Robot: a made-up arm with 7 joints.
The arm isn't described. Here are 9 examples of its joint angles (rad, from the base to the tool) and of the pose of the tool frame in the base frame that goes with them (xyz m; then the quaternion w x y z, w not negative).
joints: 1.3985 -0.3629 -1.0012 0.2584 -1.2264 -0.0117 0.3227
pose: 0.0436 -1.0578 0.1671 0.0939 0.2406 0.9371 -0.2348
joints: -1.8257 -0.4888 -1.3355 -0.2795 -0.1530 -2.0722 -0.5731
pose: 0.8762 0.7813 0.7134 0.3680 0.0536 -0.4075 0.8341
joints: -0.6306 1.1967 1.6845 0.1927 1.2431 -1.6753 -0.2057
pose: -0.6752 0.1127 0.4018 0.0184 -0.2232 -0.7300 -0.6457
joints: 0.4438 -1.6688 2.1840 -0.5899 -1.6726 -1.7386 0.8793
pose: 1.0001 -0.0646 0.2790 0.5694 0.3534 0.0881 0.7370
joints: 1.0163 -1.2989 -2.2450 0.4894 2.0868 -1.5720 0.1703
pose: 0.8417 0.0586 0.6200 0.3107 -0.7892 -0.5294 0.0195
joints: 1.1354 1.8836 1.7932 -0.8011 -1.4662 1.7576 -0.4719
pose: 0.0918 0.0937 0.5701 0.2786 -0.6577 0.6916 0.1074
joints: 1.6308 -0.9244 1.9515 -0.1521 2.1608 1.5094 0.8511
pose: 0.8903 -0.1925 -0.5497 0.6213 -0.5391 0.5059 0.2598
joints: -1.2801 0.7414 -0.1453 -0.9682 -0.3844 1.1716 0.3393
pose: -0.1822 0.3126 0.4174 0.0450 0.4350 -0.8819 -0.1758
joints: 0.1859 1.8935 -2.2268 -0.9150 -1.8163 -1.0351 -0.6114
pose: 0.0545 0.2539 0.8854 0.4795 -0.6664 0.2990 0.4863
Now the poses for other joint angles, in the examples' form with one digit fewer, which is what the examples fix.
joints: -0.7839 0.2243 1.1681 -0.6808 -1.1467 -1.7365 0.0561
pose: 0.137 -0.192 1.331 0.810 -0.455 0.311 -0.201
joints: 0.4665 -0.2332 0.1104 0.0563 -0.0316 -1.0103 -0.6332
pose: 0.128 -1.153 0.933 0.870 -0.102 0.466 -0.125
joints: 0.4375 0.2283 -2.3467 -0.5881 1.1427 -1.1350 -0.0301
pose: 0.531 -1.042 0.535 0.453 0.671 -0.563 -0.166
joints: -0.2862 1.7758 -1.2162 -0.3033 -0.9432 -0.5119 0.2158
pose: -0.058 0.789 0.642 0.233 -0.701 0.022 0.674
